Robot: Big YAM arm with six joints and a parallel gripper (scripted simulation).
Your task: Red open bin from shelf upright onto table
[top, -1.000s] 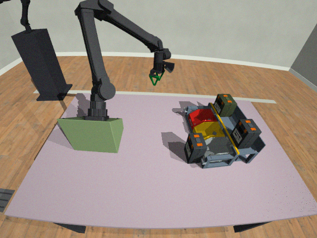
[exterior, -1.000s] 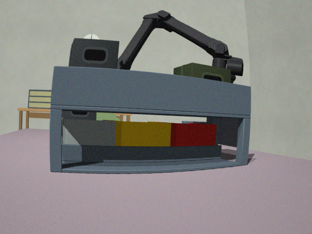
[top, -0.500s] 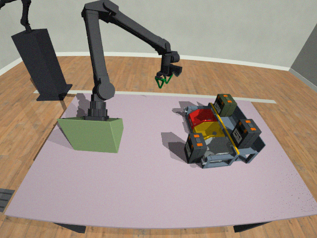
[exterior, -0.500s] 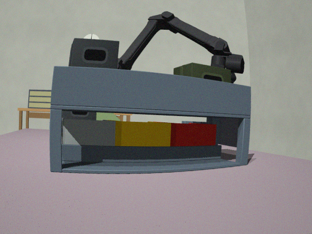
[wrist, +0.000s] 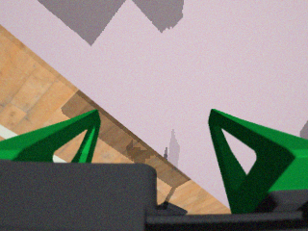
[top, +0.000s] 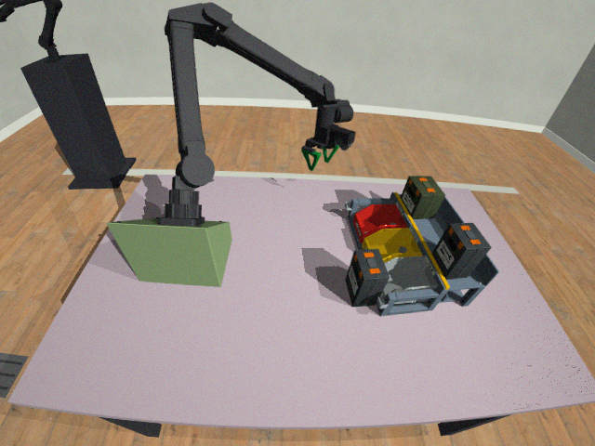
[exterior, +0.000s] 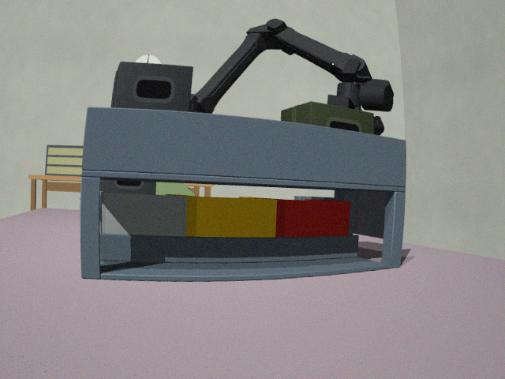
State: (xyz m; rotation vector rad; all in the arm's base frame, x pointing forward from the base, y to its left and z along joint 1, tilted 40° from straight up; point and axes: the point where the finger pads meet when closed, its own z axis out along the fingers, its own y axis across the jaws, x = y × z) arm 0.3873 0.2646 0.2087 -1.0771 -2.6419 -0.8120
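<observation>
Right now the red open bin is 210 mm to the right of my hand, 200 mm ahead of it and 90 mm below it. The rest, counted from my hand: grey bin 430 mm to the right, 200 mm ahead, 90 mm below; yellow bin 320 mm to the right, 200 mm ahead, 90 mm below.
</observation>
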